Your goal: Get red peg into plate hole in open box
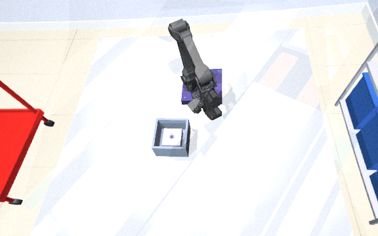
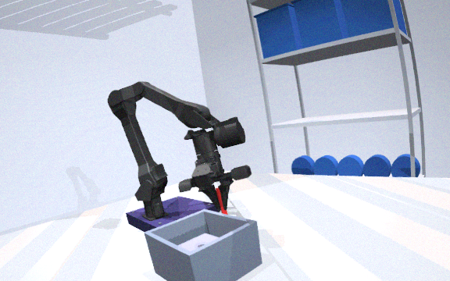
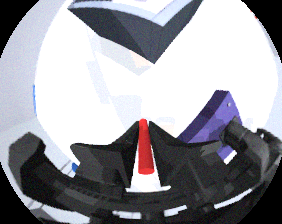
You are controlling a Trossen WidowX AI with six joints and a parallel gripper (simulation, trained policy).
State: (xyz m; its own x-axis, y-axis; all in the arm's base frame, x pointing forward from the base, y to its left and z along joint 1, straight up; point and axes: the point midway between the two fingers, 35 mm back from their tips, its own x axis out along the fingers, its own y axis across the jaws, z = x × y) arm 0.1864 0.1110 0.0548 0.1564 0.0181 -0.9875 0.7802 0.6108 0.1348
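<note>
Now: the pale plate 13 cm ahead of my gripper tip, 16 cm to the right of it and 1 cm below it. The rest, counted from my gripper tip: red peg 1 cm behind, 1 cm to the left, 2 cm above; then grey box 13 cm ahead, 16 cm to the right, 3 cm below.
</note>
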